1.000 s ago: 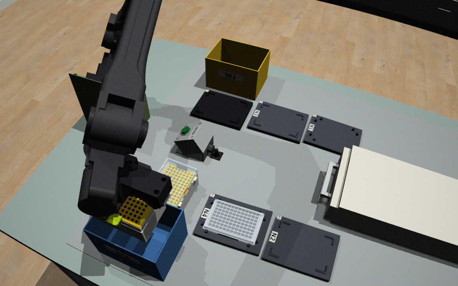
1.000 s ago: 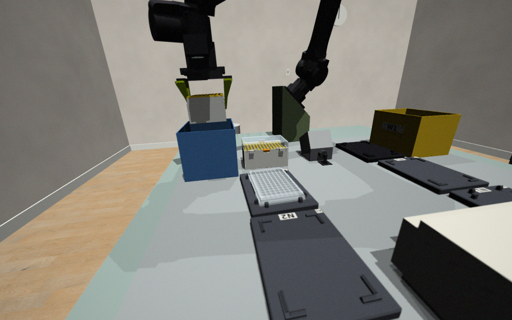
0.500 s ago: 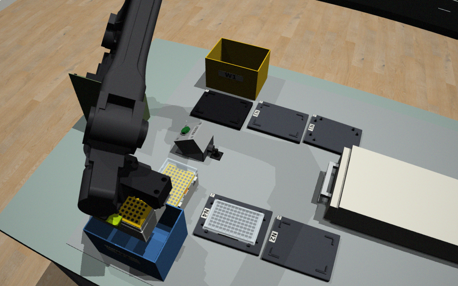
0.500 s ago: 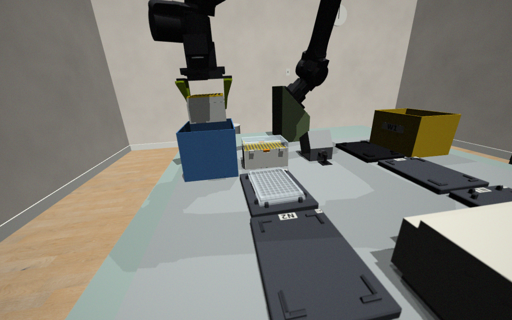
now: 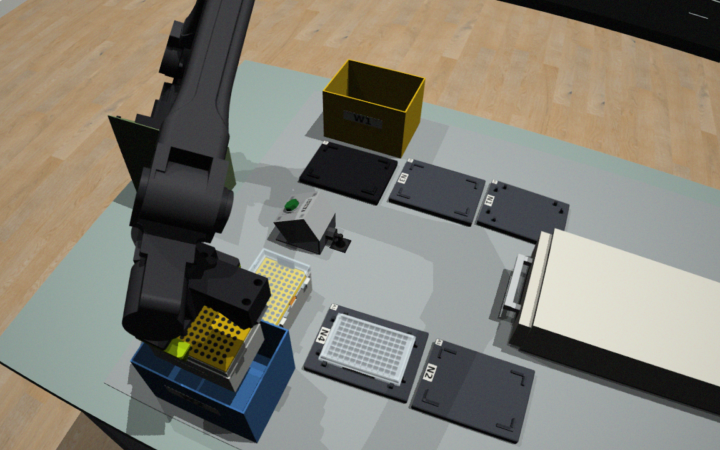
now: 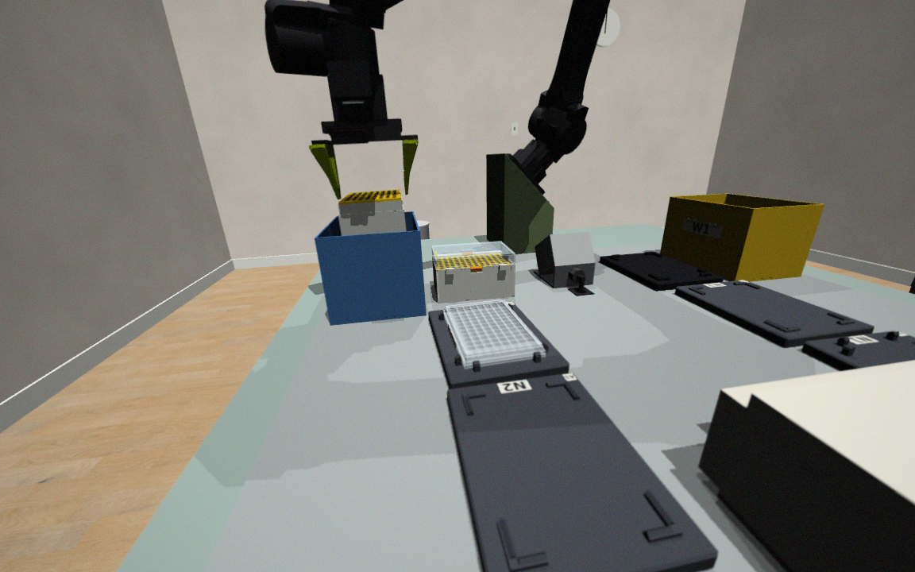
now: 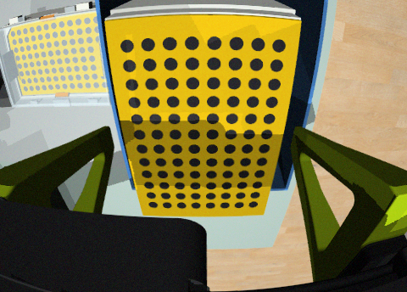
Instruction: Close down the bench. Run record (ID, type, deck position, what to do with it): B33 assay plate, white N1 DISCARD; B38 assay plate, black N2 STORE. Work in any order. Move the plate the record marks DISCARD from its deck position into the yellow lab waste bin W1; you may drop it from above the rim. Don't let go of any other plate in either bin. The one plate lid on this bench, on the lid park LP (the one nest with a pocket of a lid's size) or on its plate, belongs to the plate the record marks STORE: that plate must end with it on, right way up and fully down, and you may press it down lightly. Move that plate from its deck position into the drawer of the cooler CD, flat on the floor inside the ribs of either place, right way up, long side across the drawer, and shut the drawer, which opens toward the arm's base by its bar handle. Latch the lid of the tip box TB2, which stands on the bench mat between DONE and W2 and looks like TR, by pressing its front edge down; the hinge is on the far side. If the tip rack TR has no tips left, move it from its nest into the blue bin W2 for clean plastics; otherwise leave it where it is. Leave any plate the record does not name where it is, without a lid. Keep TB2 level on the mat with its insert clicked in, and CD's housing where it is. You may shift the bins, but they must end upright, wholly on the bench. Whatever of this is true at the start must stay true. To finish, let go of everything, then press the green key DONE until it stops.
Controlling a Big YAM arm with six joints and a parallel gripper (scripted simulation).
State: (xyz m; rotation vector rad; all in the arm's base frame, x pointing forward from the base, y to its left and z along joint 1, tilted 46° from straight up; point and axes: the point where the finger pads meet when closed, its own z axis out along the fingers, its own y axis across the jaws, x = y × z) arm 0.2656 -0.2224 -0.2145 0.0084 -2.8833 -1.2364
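My hand is 30 mm above the tip rack TR, 10 mm to the left of it and 10 mm past it. Also, from my hand: tip box TB2: 140 mm to the left, 120 mm below, 10 mm ahead; clear plate: 180 mm ahead, 150 mm below, 130 mm to the left; blue bin W2: 130 mm below.
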